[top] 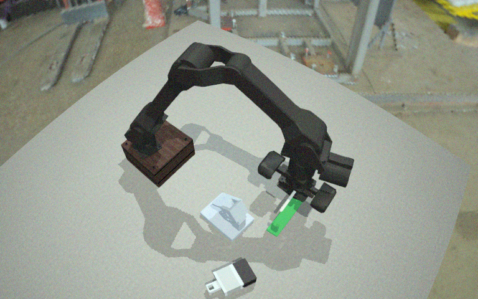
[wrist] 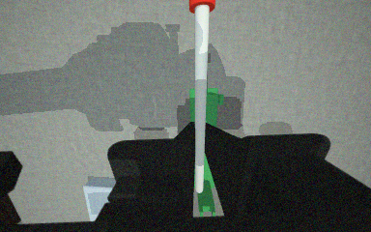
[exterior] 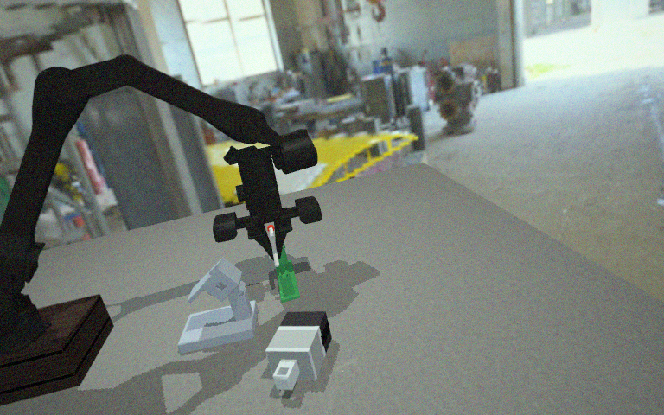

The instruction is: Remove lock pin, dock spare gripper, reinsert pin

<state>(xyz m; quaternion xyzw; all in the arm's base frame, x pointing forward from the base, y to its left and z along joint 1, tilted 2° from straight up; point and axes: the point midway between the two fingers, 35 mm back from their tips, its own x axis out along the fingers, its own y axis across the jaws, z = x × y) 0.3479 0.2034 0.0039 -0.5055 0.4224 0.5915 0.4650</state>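
Now: gripper tip 20 mm short of the green strip, 30 mm to the left of it and 10 mm above it. From my gripper tip the other things lie so: socket: 60 mm behind, 150 mm to the right, 20 mm above; then spare gripper: 60 mm ahead, 260 mm to the right, 10 mm below.
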